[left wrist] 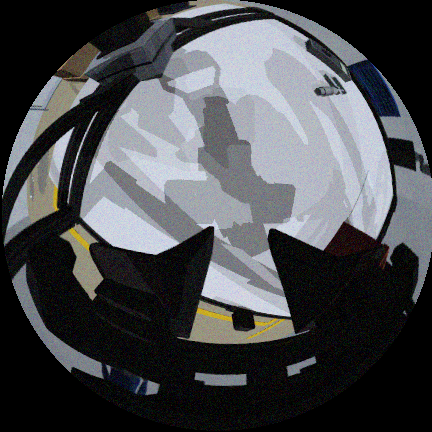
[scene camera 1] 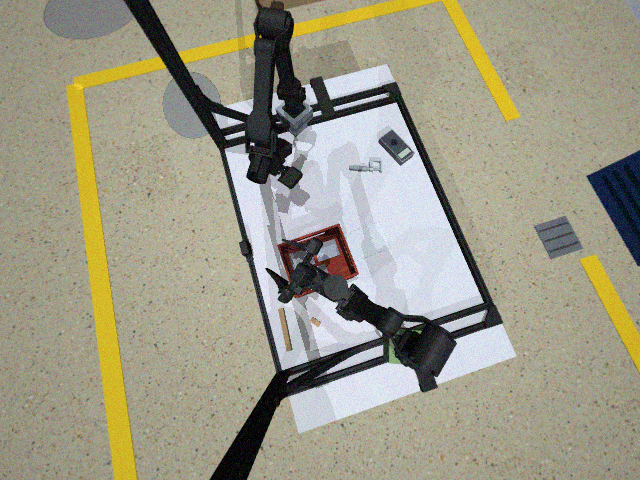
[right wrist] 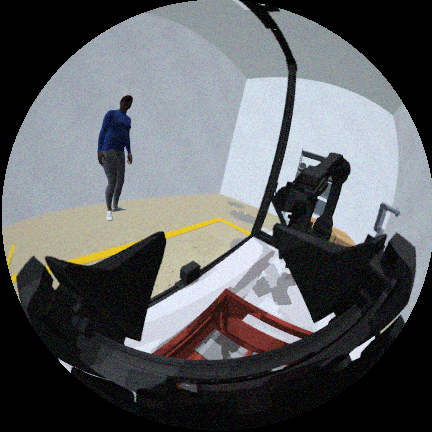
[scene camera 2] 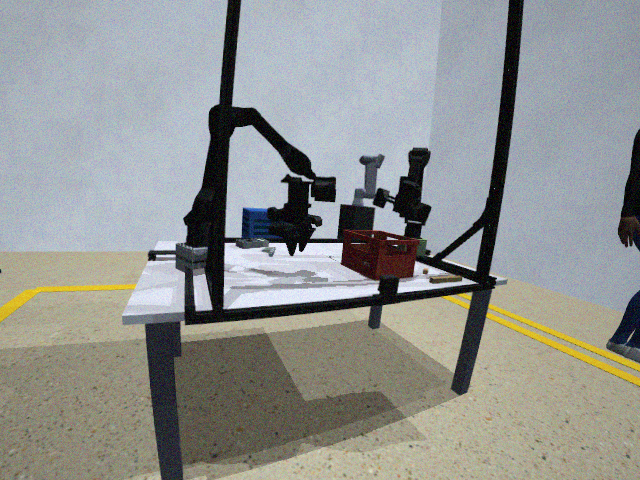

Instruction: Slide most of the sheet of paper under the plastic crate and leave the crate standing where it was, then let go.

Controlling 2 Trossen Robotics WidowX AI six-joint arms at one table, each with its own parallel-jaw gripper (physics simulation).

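The red plastic crate (scene camera 1: pixel 352 258) (scene camera 2: pixel 379 258) (left wrist: pixel 349 238) (right wrist: pixel 252 334) stands upright on the white table. The sheet of paper cannot be made out clearly against the white top; faint thin lines beside the crate in scene camera 1 and the left wrist view may be its edge. My left gripper (scene camera 2: pixel 297 252) (left wrist: pixel 241 232) is partly open and empty, pointing down above the table, to the left of the crate in scene camera 2. Its fingertips are hidden in scene camera 1. My right gripper (scene camera 1: pixel 275 254) (right wrist: pixel 220 233) is wide open and empty, above the crate's side near the table edge.
A grey block (scene camera 1: pixel 295 119) (scene camera 2: pixel 191 256) (left wrist: pixel 150 52) sits by the left arm's base. A dark meter (scene camera 1: pixel 396 146) and a small grey tool (scene camera 1: pixel 366 166) lie at the upper right in scene camera 1. A wooden strip (scene camera 1: pixel 284 329) (scene camera 2: pixel 445 279) and small wooden piece (scene camera 1: pixel 315 321) lie below the crate there. Black rails border the table.
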